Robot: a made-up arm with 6 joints. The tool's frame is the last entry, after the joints.
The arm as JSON. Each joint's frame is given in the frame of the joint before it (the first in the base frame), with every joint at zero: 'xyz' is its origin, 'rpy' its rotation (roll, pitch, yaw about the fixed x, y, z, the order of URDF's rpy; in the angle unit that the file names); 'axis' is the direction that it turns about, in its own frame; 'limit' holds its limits. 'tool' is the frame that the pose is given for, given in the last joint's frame.
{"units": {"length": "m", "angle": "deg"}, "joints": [
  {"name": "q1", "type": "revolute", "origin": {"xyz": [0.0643, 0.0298, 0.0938], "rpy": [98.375, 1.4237, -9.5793]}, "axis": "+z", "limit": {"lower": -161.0, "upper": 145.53}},
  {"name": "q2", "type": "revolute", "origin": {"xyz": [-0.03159, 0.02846, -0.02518], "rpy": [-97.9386, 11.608, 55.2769]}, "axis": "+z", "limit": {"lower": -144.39, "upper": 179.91}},
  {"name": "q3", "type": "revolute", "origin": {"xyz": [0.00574, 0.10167, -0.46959], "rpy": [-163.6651, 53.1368, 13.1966]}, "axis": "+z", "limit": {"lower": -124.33, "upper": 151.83}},
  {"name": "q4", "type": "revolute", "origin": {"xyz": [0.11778, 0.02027, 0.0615], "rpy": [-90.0, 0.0, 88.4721]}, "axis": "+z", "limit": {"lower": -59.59, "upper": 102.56}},
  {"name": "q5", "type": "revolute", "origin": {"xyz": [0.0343, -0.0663, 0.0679], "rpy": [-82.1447, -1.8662, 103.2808]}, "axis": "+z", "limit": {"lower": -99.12, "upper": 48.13}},
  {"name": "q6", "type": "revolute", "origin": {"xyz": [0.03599, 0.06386, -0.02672], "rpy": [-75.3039, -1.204, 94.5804]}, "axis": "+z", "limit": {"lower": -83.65, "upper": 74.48}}
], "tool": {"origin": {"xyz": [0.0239, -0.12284, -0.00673], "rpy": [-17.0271, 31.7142, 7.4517]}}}
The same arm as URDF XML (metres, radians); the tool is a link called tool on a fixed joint. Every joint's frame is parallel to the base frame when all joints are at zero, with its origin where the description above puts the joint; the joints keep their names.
<robot name="arm">
<joint name="tool_fixed" type="fixed"><parent link="link6"/><child link="tool"/><origin xyz="0.0069 0.1249 0.0076" rpy="2.8583 -0.4685 0.005"/></joint>
<joint name="q6" type="revolute"><parent link="link5"/><child link="link6"/><origin xyz="0.0657 -0.0085 0.0412" rpy="0 0 0"/><axis xyz="-0.085001 0.0114 -0.996316"/><limit lower="-1.46" upper="1.2999"/></joint>
<joint name="q5" type="revolute"><parent link="link4"/><child link="link5"/><origin xyz="-0.0679 -0.0343 -0.0663" rpy="0 0 0"/><axis xyz="-0.1366 0.963101 -0.2319"/><limit lower="-1.73" upper="0.84"/></joint>
<joint name="q4" type="revolute"><parent link="link3"/><child link="link4"/><origin xyz="0.1172 -0.0234 -0.0615" rpy="0 0 0"/><axis xyz="-1 0 0"/><limit lower="-1.04" upper="1.79"/></joint>
<joint name="q3" type="revolute"><parent link="link2"/><child link="link3"/><origin xyz="0.3934 0.0105 -0.2757" rpy="0 0 0"/><axis xyz="0 0 -1"/><limit lower="-2.17" upper="2.6499"/></joint>
<joint name="q2" type="revolute"><parent link="link1"/><child link="link2"/><origin xyz="-0.0269 0.0256 0.0326" rpy="0 0 0"/><axis xyz="-0.795287 0.189997 0.575691"/><limit lower="-2.5201" upper="3.14"/></joint>
<joint name="q1" type="revolute"><parent link="base"/><child link="link1"/><origin xyz="0.0643 0.0298 0.0938" rpy="0 0 0"/><axis xyz="-0.168207 -0.974939 -0.145606"/><limit lower="-2.81" upper="2.54"/></joint>
<link name="base"/>
<link name="link1"/>
<link name="link2"/>
<link name="link3"/>
<link name="link4"/>
<link name="link5"/>
<link name="link6"/>
<link name="tool"/>
</robot>

